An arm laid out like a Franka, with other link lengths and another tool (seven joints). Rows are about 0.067 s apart.
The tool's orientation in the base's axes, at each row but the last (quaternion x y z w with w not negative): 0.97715, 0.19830, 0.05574, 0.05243; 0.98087, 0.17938, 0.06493, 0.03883; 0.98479, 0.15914, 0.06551, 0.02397; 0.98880, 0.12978, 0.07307, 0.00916; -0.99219, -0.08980, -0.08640, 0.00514
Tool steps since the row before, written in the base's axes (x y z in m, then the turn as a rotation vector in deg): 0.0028, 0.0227, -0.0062, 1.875, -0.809, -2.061; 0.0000, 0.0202, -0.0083, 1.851, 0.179, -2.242; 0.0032, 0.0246, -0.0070, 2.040, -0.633, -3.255; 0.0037, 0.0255, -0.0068, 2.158, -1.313, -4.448; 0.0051, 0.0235, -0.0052, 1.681, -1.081, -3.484
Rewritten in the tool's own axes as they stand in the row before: 0.0109, -0.0205, 0.0047, 1.216, 1.200, 2.345; 0.0063, -0.0197, 0.0071, 1.526, 0.252, 2.468; 0.0099, -0.0228, 0.0067, 1.324, 1.012, 3.519; 0.0091, -0.0239, 0.0073, 1.091, 1.655, 4.716; 0.0082, -0.0222, 0.0066, 0.837, 1.346, 3.691
